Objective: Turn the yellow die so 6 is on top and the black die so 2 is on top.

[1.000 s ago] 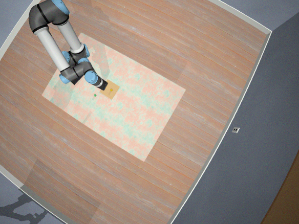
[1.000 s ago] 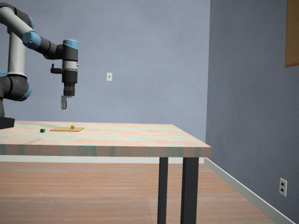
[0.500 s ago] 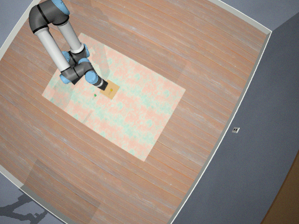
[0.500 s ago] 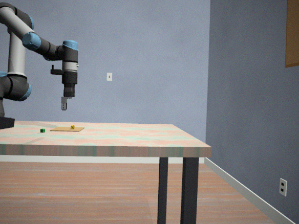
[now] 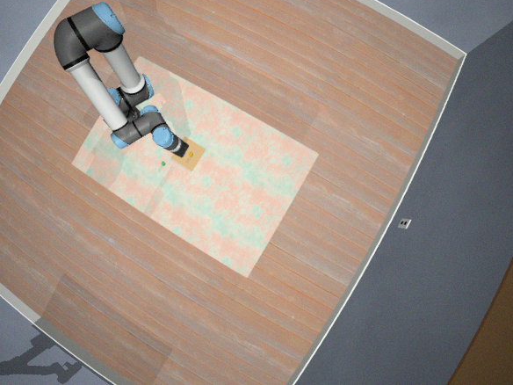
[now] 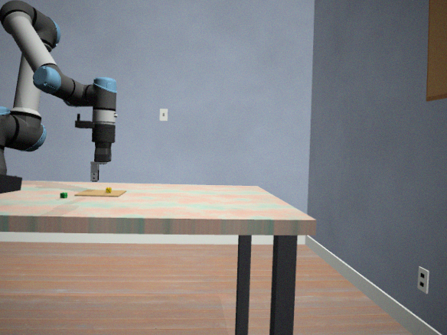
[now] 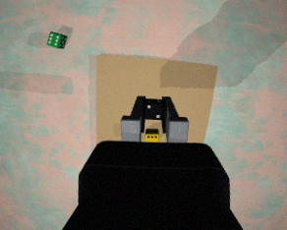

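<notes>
Now: the tan mat 2 cm ahead of my hand and 6 cm below it. Round my hand: yellow die: 5 cm ahead, 1 cm to the left, 5 cm below; then black die: 1 cm below; then green die: 6 cm behind, 12 cm to the right, 5 cm below.
</notes>
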